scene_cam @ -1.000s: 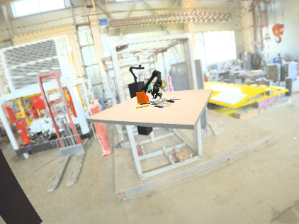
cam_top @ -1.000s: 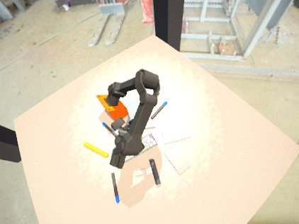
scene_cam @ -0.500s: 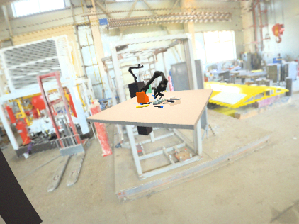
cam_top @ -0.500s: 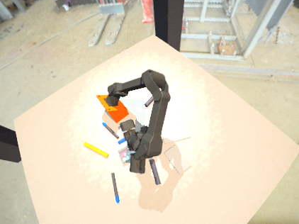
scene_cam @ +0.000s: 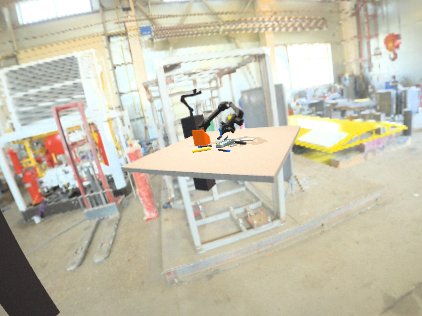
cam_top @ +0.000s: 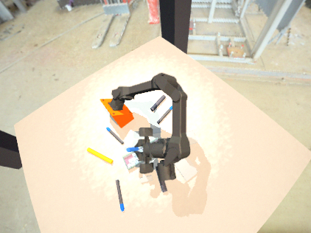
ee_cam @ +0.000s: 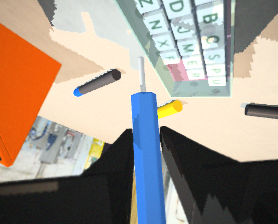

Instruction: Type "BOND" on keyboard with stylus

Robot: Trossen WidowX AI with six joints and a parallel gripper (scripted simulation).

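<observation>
The stylus tip is 2 cm to the left of my gripper tip and 4 cm below it. The rest, counted from my gripper tip: blue stylus (1 cm below); then yellow pen (12 cm behind, 17 cm to the right, 9 cm below).
</observation>
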